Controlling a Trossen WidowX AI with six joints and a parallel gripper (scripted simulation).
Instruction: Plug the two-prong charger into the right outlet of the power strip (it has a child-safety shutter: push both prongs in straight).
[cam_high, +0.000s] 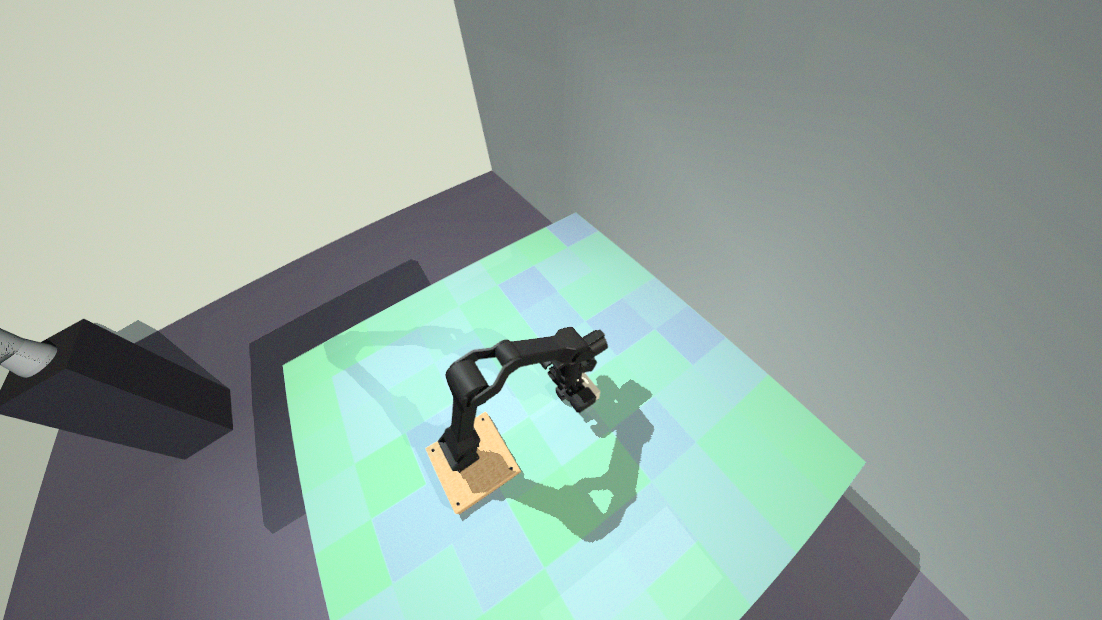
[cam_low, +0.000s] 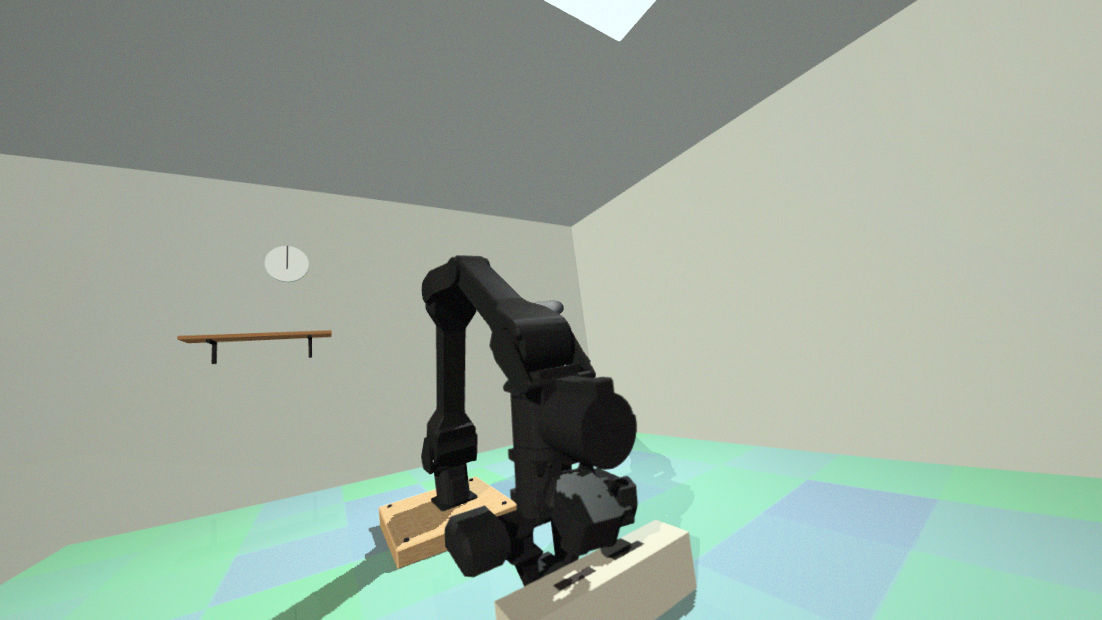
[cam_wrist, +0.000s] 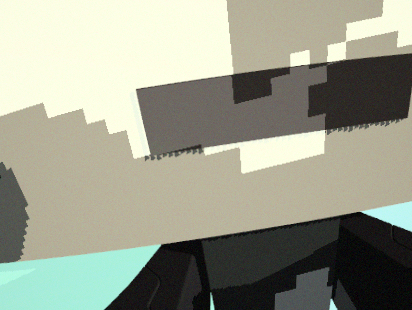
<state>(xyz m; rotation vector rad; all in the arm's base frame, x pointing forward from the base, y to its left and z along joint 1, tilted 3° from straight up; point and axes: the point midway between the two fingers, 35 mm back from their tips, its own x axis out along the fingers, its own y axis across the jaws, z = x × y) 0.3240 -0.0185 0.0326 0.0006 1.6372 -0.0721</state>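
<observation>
My gripper tip is now 20 mm short of the grey charger and 10 mm below it.
</observation>
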